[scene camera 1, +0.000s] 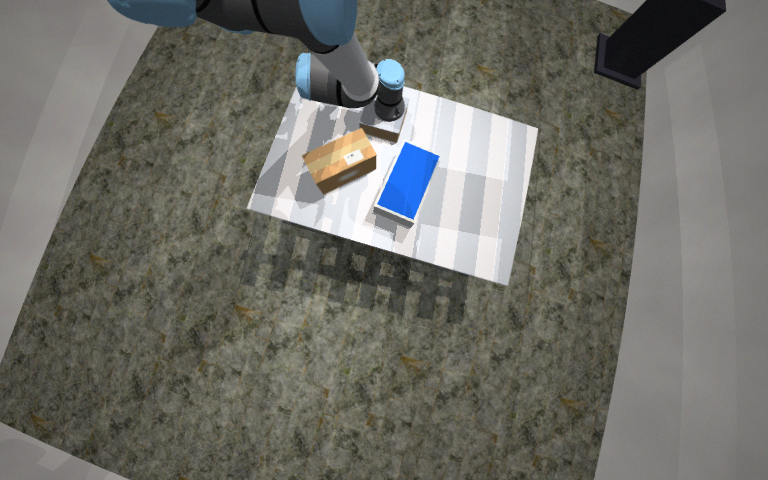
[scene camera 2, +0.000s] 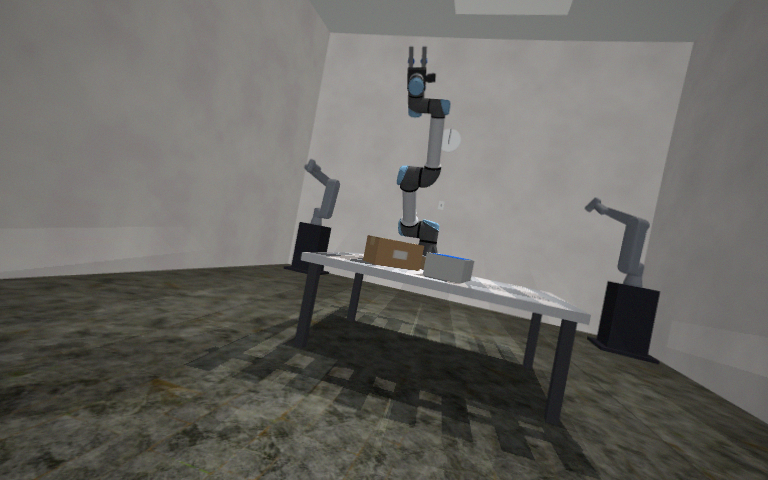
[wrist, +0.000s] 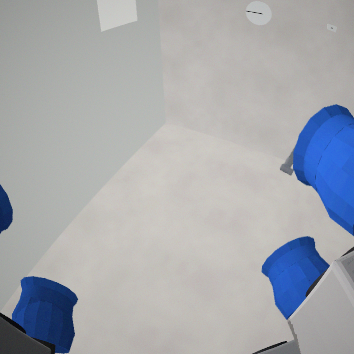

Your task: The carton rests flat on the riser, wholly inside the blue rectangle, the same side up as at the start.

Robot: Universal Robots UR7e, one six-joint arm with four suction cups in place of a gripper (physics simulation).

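Frame: origin at the arm's base, x ahead, y right, z down, level; centimetres.
Seen in the pictures: hand, tool point: (wrist: 158, 245); arm's base, link origin: (scene camera 1: 389, 107).
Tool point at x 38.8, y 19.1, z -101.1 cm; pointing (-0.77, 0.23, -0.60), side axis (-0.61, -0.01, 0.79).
Note:
Pixels of each thing's top centre, then the offset from my tool point to it. Level surfaces: height alone.
- brown carton, top centre: (scene camera 1: 339, 154) (scene camera 2: 396, 240) dx -4.1, dy -5.2, dz +95.0 cm
- riser, top centre: (scene camera 1: 409, 179) (scene camera 2: 452, 256) dx -3.7, dy -38.6, dz +98.0 cm
- blue rectangle, top centre: (scene camera 1: 409, 179) (scene camera 2: 452, 256) dx -3.7, dy -38.6, dz +98.0 cm
- white table, surface height: dz +110.0 cm
The brown carton (scene camera 1: 338, 160) (scene camera 2: 385, 253) rests flat on the table, left of the riser and apart from it in the overhead view. Tape and a white label show on its top. The riser (scene camera 1: 393, 216) (scene camera 2: 447, 268) is a pale grey block, and the blue rectangle (scene camera 1: 407, 181) (scene camera 2: 450, 256) covers most of its top, with nothing on it. My gripper (scene camera 2: 417, 49) (wrist: 170, 240) is high above the table with its cups pointing up, far from the carton. Its blue suction cups hold nothing. The gripper is outside the overhead view.
The white table (scene camera 1: 475, 209) (scene camera 2: 526, 294) carries the carton and riser. My arm's base (scene camera 1: 387, 116) stands at the table's back edge, close behind the carton. Two grey arms (scene camera 2: 330, 198) (scene camera 2: 631, 244) stand on black pedestals (scene camera 2: 310, 244) (scene camera 2: 628, 316) behind the table to either side.

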